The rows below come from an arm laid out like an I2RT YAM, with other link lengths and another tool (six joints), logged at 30 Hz.
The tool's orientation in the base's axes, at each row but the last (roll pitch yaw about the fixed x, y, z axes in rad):
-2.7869 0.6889 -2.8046
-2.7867 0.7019 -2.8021
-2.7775 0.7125 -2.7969
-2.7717 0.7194 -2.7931
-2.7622 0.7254 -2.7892
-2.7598 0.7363 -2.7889
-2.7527 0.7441 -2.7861
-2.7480 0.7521 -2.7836
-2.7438 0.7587 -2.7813
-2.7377 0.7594 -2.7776
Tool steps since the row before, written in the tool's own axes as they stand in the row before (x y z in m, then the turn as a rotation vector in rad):
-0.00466 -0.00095 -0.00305 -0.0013 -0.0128 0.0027
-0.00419 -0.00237 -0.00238 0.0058 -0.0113 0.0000
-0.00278 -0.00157 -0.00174 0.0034 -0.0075 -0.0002
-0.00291 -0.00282 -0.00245 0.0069 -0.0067 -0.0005
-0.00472 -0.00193 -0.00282 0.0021 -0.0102 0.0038
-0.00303 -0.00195 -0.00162 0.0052 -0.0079 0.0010
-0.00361 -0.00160 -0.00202 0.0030 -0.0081 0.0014
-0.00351 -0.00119 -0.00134 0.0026 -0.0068 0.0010
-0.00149 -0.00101 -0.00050 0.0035 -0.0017 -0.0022
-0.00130 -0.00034 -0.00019 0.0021 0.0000 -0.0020
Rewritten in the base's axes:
0.00143 0.00068 0.00542 0.0041 -0.0123 0.0023
0.00162 -0.00091 0.00504 -0.0030 -0.0123 -0.0007
0.00092 -0.00057 0.00347 -0.0018 -0.0080 -0.0001
0.00061 -0.00163 0.00440 -0.0046 -0.0081 -0.0024
0.00150 -0.00025 0.00563 0.0021 -0.0108 -0.0012
0.00112 -0.00087 0.00369 -0.0022 -0.0090 -0.0020
0.00117 -0.00033 0.00427 -0.0004 -0.0087 -0.0007
0.00152 -0.00006 0.00363 -0.0005 -0.0073 -0.0005
0.00072 -0.00052 0.00164 -0.0039 -0.0022 -0.0005
0.00077 0.00004 0.00112 -0.0029 -0.0003 -0.0001

